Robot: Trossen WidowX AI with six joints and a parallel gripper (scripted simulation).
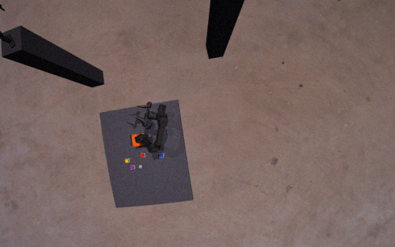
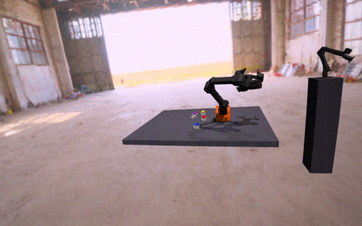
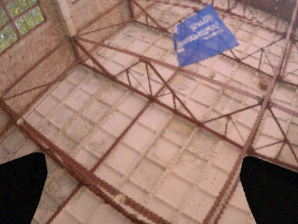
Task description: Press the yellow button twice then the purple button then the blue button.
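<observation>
The yellow button lies 42 cm ahead of my gripper tip, 38 cm to the right of it and 39 cm below it. Round my gripper tip: purple button (50 cm ahead, 34 cm to the right, 39 cm below); red button (39 cm ahead, 20 cm to the right, 39 cm below); blue button (43 cm ahead, 39 cm below).
</observation>
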